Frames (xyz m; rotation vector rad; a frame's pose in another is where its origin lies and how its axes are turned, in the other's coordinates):
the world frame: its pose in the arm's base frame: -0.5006 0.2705 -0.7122 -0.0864 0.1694 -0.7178
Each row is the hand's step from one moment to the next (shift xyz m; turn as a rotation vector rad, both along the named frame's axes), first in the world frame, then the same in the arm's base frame.
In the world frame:
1: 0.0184 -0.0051 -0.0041 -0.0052 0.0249 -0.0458
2: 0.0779 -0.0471 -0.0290 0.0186 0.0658 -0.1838
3: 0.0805 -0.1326 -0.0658 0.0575 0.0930 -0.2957
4: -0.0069 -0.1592 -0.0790 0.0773 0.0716 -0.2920
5: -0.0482 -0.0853 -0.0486 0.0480 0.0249 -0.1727
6: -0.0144 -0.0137 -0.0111 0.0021 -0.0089 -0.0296
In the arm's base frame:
1: 0.0096 -0.0161 -0.0056 0.0038 0.0212 -0.0478
2: 0.0219 -0.0874 -0.0318 0.0225 0.0333 -0.1919
3: -0.0382 -0.1540 -0.0566 0.0483 0.0257 -0.3105
4: -0.1226 -0.1165 -0.0550 0.0498 -0.0034 -0.3064
5: -0.0998 -0.0332 -0.0301 0.0199 -0.0166 -0.1791
6: -0.0216 -0.0010 -0.0072 -0.0096 -0.0087 -0.0281

